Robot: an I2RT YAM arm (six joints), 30 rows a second.
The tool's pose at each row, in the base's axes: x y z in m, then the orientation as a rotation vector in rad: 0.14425, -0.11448, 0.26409, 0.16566, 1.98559, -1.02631; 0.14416, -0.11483, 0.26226, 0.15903, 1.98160, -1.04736; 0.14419, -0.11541, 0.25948, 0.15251, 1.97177, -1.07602; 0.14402, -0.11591, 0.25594, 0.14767, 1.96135, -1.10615; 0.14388, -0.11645, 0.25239, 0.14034, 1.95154, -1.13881; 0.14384, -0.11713, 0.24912, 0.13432, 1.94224, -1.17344; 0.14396, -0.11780, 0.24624, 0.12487, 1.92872, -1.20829
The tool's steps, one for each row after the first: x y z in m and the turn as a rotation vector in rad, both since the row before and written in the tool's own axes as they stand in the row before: 0.00151, 0.00083, 0.00071, 0.01276, -0.00141, -0.01309; 0.00219, 0.00135, 0.00120, 0.01953, -0.00452, -0.01494; 0.00284, 0.00184, 0.00117, 0.02124, -0.00377, -0.01456; 0.00282, 0.00190, 0.00117, 0.02179, -0.00335, -0.01767; 0.00256, 0.00176, 0.00122, 0.02329, -0.00159, -0.01817; 0.00215, 0.00165, 0.00119, 0.02366, -0.00603, -0.01908
